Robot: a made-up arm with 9 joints.
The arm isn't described. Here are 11 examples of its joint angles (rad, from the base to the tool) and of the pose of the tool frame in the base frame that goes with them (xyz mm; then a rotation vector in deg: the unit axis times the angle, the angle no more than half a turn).
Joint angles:
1: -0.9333 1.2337 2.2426 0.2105 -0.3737 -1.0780 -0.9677 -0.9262 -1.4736
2: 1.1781 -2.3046 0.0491 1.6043 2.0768 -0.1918 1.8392 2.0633 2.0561
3: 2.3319 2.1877 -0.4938 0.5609 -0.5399 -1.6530 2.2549 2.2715 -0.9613
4: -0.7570 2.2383 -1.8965 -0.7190 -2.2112 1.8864 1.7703 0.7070 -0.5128
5: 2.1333 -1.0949 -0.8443 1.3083 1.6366 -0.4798 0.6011 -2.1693 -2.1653
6: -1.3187 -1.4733 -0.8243 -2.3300 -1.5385 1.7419 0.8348 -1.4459 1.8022
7: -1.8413 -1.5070 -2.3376 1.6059 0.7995 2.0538 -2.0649 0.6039 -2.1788
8: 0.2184 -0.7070 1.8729 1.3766 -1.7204 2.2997 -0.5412 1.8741 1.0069
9: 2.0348 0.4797 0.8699 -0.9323 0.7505 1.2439 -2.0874 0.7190 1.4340
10: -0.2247 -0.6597 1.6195 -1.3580 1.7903 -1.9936 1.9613 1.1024 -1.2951
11: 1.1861 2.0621 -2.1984 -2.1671 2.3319 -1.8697 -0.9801 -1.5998 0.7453
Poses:
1: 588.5 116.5 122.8 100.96 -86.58 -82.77
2: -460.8 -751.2 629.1 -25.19 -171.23 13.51
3: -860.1 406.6 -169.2 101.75 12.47 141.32
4: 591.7 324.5 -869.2 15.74 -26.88 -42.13
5: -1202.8 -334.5 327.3 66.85 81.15 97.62
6: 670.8 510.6 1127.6 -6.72 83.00 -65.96
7: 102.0 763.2 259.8 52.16 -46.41 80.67
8: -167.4 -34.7 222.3 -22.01 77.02 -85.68
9: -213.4 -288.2 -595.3 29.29 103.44 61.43
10: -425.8 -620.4 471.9 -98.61 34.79 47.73
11: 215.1 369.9 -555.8 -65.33 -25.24 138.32
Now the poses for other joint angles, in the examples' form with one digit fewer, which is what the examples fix.
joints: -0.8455 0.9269 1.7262 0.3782 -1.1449 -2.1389 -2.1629 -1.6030 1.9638
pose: -296 290 -208 26.1 59.5 -44.0
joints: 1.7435 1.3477 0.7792 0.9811 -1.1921 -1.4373 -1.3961 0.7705 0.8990
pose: -466 -552 74 -51.9 -101.3 -53.4
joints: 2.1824 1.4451 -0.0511 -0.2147 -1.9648 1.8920 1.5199 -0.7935 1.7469
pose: 285 -47 -260 -45.7 -132.3 105.8
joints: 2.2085 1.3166 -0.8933 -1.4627 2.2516 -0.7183 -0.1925 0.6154 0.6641
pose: 36 -181 -22 89.3 -145.1 -7.1
